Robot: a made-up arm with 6 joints.
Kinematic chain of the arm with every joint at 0, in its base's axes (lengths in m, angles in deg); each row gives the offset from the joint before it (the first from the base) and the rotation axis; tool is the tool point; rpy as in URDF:
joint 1: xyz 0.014 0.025 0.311 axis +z
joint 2: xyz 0.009 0.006 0 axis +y
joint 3: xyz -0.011 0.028 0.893 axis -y
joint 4: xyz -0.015 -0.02 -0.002 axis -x
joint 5: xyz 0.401 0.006 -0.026 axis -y
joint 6: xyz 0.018 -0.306 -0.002 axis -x
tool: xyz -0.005 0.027 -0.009 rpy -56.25 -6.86 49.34
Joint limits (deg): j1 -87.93..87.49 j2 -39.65..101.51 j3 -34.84..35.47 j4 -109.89..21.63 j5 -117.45..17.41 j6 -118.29..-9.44
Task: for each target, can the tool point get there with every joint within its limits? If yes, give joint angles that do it. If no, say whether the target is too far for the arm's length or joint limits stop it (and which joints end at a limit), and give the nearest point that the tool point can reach.
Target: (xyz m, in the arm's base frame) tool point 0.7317 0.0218 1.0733
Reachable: yes | joints 19.95 18.50 17.76 -9.40 -55.75 -20.99
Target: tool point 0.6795 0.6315 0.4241
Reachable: yes | joints 38.43 51.94 19.89 -97.44 -4.95 -56.42
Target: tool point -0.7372 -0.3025 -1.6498
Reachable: no: too far | nearest point -0.1408 -0.7188 -0.3110 | short by 1.524 m
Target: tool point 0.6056 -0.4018 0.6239
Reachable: yes | joints -29.72 35.04 4.80 -63.74 -22.92 -20.16
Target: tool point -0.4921 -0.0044 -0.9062
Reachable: no: joint limits stop it (at a limit: joint 1, joint 2, joint 6) | nearest point -0.1342 -0.5576 -0.2275 | short by 0.946 m
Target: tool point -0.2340 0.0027 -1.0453
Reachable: no: joint limits stop it (at a limit: joint 1, joint 2, joint 6) | nearest point -0.0410 -0.5624 -0.2666 | short by 0.981 m
